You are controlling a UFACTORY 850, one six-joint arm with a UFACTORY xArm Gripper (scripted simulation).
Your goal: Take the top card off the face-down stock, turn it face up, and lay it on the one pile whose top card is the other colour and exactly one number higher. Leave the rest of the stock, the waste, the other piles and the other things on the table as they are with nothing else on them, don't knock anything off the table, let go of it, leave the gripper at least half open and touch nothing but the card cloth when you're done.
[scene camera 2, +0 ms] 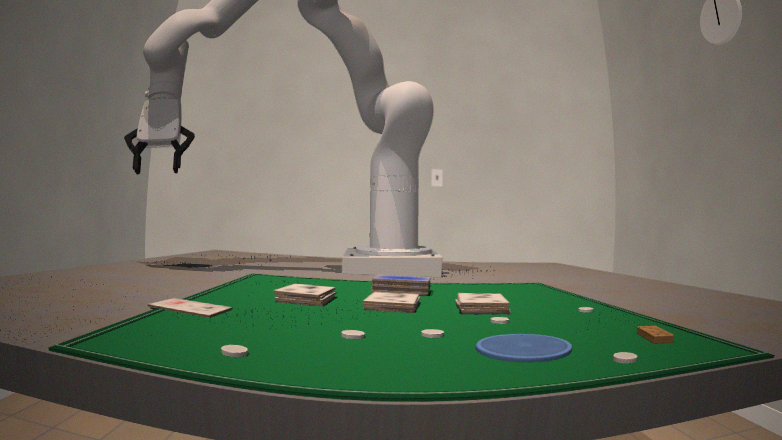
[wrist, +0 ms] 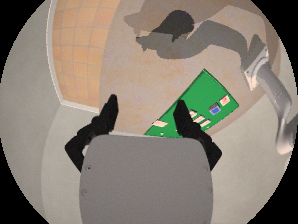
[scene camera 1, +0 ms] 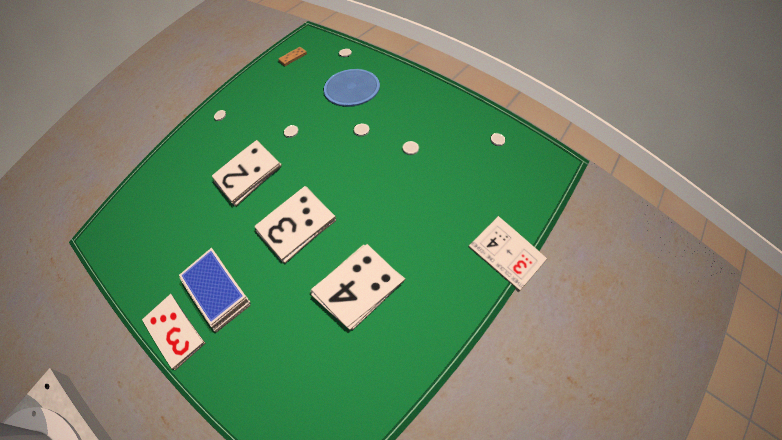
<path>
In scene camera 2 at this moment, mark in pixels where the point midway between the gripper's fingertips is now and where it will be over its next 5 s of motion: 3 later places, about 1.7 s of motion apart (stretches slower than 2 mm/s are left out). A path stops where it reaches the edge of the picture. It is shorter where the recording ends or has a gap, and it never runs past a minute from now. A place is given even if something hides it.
My gripper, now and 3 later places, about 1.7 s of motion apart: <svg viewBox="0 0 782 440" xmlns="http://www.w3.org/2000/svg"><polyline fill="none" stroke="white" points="156,172 320,222 387,247 386,264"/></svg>
</path>
